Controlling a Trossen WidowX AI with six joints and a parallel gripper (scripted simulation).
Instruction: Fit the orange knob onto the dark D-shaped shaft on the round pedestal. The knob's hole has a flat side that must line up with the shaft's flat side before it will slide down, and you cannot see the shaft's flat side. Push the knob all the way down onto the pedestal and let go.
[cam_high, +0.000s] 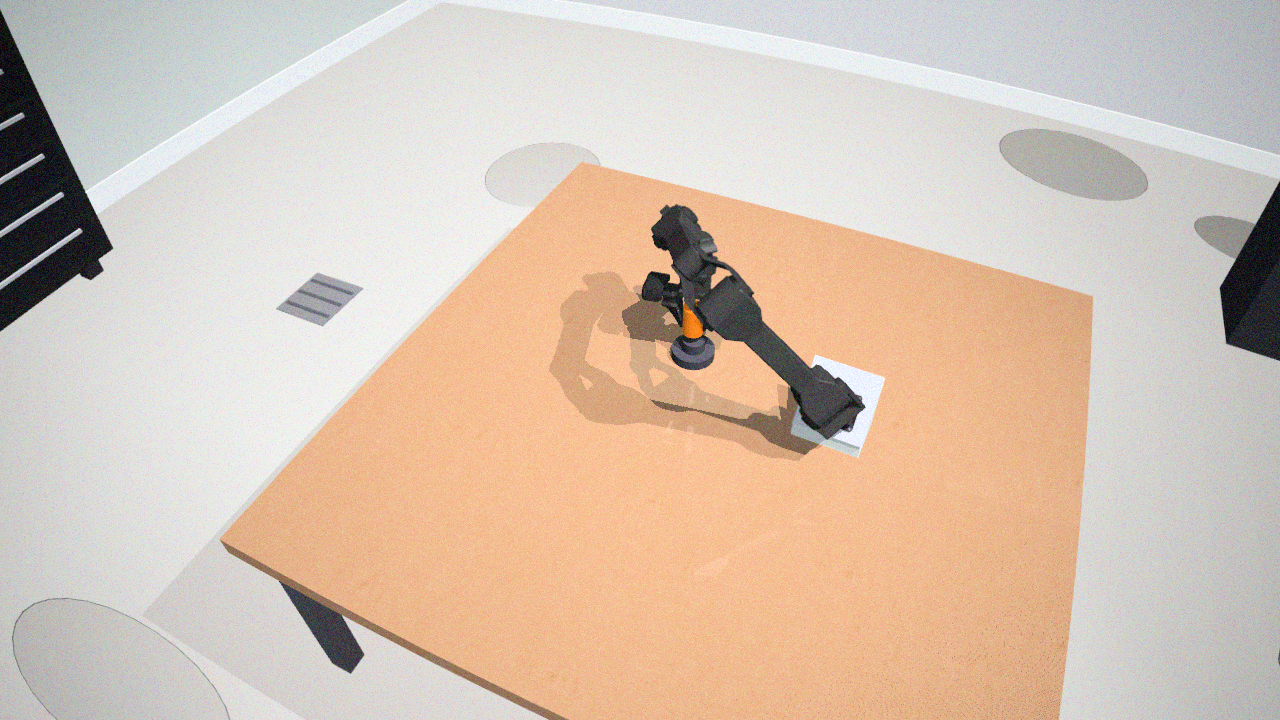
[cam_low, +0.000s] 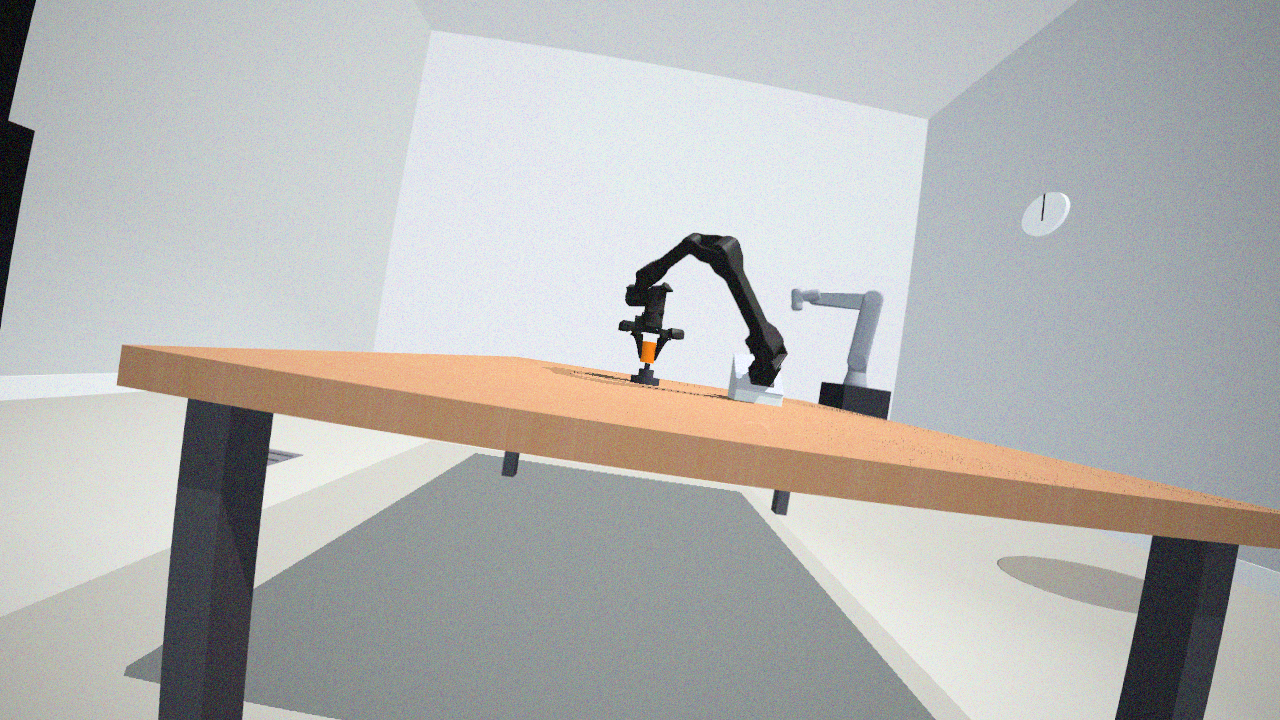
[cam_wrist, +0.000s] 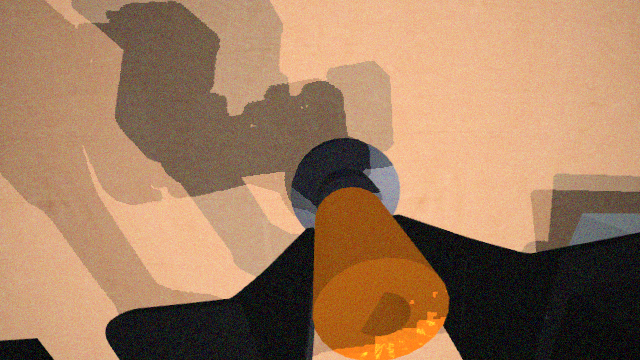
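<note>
Right now my gripper tip is 20 mm below the orange knob. The rest, counted from my gripper tip: pedestal: 40 mm below.
</note>
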